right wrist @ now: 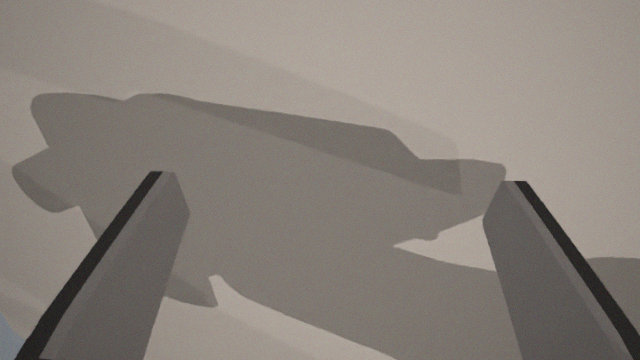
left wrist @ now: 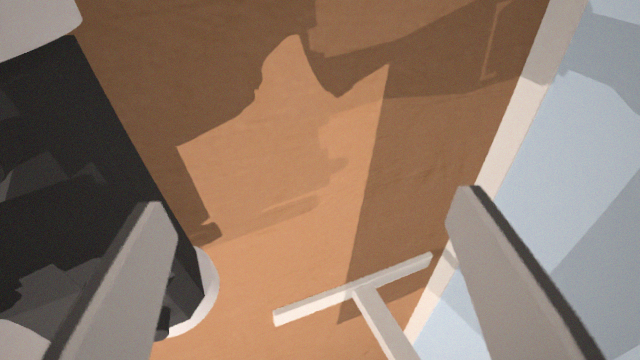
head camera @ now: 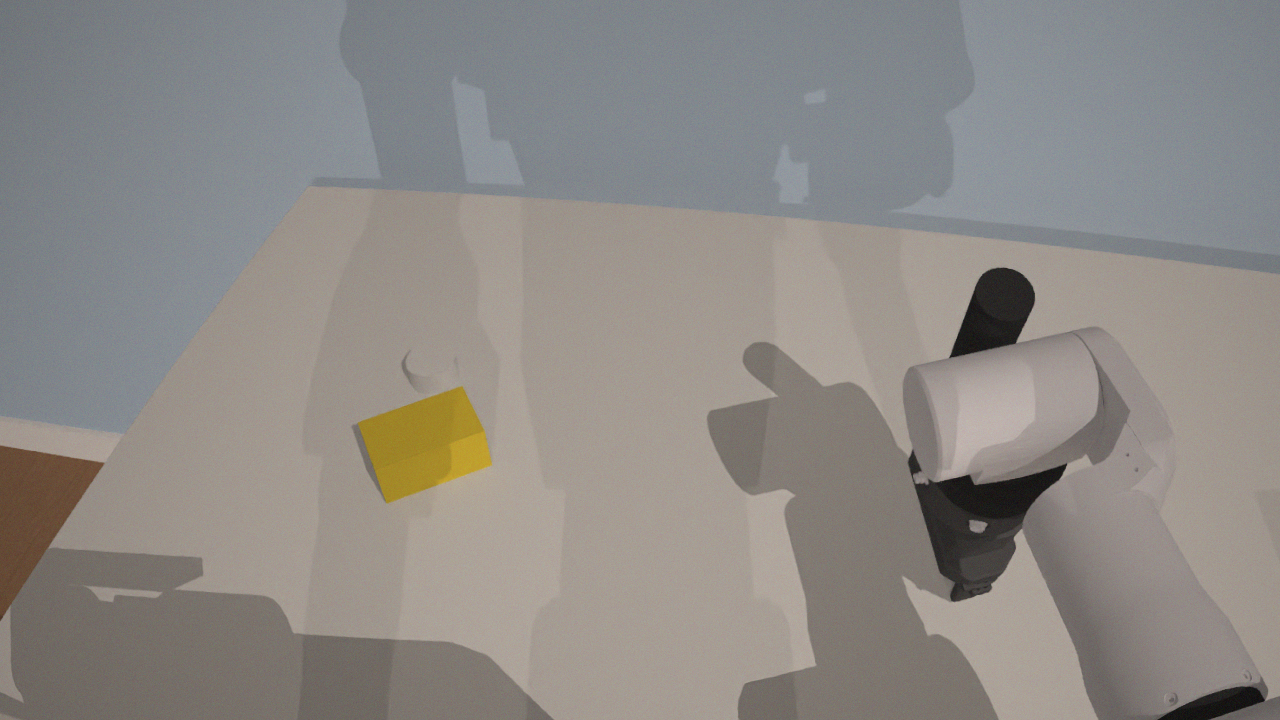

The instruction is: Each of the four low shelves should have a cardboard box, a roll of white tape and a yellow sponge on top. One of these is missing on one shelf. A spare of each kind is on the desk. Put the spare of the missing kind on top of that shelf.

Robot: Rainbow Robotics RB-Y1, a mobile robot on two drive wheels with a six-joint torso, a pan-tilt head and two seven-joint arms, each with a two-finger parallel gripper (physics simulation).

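Places are measured from the robot's base along level axes (x right, y ahead, z up), in metres.
Pixels of known places: left gripper, fingertip midpoint: (left wrist: pixel 311 212); right gripper, fingertip midpoint: (right wrist: pixel 336 197) (head camera: pixel 943 531).
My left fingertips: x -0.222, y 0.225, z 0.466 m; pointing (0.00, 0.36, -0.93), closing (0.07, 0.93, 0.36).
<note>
For each thing: its top centre in the pictures, then the offset to it from my left fingertips. Level surfaces: height alone.
- yellow sponge, top centre: (head camera: pixel 419 426) dx -0.003, dy +0.406, dz +0.300 m
- pale desk, surface height: dz +0.255 m
- tape, top centre: (head camera: pixel 430 358) dx -0.017, dy +0.516, dz +0.279 m
- Wooden floor, surface height: dz -0.465 m
A yellow sponge (head camera: pixel 424 445) lies on the pale desk (head camera: pixel 626 295) (right wrist: pixel 550 90) at the left in the head view. A small white roll of tape (head camera: pixel 431 369) lies just behind it. My right gripper (head camera: pixel 972 591) (right wrist: pixel 336 197) is over the desk, well to the right of both in the head view. It is open, with no object between its fingers. My left gripper (left wrist: pixel 311 212) is open and empty above the wooden floor. It does not show in the head view. The cardboard box and the low shelves do not show in these views.
A blue-grey wall (head camera: pixel 179 107) (left wrist: pixel 590 165) stands behind the desk. Wooden floor (head camera: pixel 40 501) (left wrist: pixel 285 175) shows past the desk's left edge. A white T-shaped support (left wrist: pixel 350 290) stands low in the left wrist view. The robot's black body (left wrist: pixel 60 125) fills that view's left side.
</note>
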